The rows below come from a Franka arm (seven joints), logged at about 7 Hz.
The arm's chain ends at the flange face. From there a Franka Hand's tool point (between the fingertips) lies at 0.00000 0.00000 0.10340 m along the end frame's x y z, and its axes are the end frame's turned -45 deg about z.
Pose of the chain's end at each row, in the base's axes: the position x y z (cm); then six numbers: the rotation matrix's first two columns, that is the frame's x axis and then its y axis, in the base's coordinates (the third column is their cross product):
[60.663 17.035 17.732 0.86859 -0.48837 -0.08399 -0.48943 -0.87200 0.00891]
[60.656 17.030 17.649 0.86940 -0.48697 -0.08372 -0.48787 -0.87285 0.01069]
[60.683 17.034 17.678 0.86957 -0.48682 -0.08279 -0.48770 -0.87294 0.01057]
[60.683 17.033 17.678 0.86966 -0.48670 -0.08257 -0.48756 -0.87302 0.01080]
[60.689 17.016 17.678 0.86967 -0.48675 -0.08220 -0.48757 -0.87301 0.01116]
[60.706 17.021 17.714 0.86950 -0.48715 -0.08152 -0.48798 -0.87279 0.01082]
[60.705 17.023 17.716 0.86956 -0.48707 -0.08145 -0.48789 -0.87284 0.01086]
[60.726 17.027 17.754 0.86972 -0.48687 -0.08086 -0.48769 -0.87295 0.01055]
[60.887 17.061 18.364 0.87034 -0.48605 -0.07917 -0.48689 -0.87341 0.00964]
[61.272 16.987 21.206 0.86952 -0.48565 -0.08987 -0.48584 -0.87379 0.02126]
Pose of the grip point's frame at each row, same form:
[59.861 17.380 7.429 0.96027 0.27127 -0.06569 0.26811 -0.96193 -0.05309]
[59.847 17.356 7.346 0.95973 0.27286 -0.06676 0.26978 -0.96154 -0.05164]
[59.883 17.356 7.374 0.95973 0.27303 -0.06602 0.27002 -0.96150 -0.05107]
[59.883 17.352 7.374 0.95970 0.27317 -0.06602 0.27019 -0.96147 -0.05075]
[59.891 17.330 7.374 0.95971 0.27313 -0.06602 0.27019 -0.96150 -0.05023]
[59.916 17.335 7.409 0.95988 0.27269 -0.06529 0.26978 -0.96162 -0.04999]
[59.915 17.336 7.411 0.95986 0.27278 -0.06527 0.26988 -0.96160 -0.04991]
[59.943 17.340 7.448 0.95983 0.27300 -0.06464 0.27014 -0.96154 -0.04972]
[60.124 17.373 8.057 0.95971 0.27390 -0.06280 0.27114 -0.96128 -0.04917]
[60.353 17.247 10.910 0.95838 0.27446 -0.07858 0.27130 -0.96127 -0.04851]

